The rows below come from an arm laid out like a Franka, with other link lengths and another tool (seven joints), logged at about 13 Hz.
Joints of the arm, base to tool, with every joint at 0 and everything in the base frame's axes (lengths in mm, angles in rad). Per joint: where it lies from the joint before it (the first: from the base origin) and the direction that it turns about. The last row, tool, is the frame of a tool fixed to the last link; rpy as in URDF.
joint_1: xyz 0 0 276.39 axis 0 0 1
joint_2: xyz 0 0 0 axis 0 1 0
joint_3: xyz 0 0 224.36 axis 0 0 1
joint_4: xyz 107.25 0 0 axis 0 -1 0
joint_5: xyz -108.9 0 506.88 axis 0 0 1
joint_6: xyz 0 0 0 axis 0 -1 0
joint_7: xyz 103.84 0 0 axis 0 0 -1
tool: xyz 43 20 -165.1 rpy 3.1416 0.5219 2.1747
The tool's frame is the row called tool.
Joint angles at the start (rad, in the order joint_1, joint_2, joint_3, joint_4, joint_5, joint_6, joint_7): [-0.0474, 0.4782, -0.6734, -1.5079, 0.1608, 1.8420, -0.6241]
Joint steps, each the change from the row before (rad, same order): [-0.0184, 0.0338, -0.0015, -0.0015, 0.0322, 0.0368, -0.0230]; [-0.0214, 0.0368, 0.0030, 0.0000, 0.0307, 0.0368, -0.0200]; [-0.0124, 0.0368, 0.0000, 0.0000, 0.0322, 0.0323, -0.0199]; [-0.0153, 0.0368, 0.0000, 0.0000, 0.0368, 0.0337, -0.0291]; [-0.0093, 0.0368, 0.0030, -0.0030, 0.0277, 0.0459, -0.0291]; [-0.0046, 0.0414, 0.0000, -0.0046, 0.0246, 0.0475, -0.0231]
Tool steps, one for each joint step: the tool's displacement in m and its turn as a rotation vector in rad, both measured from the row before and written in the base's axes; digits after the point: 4 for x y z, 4 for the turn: [-0.0048, -0.0131, -0.0190, 0.0023, -0.0119, -0.0026]; [-0.0054, -0.0126, -0.0213, 0.0015, -0.0092, -0.0048]; [-0.0038, -0.0081, -0.0212, 0.0032, -0.0068, -0.0007]; [-0.0058, -0.0096, -0.0210, 0.0048, -0.0101, 0.0029]; [-0.0030, -0.0058, -0.0223, -0.0071, -0.0098, 0.0141]; [-0.0045, -0.0052, -0.0255, -0.0118, -0.0025, 0.0106]
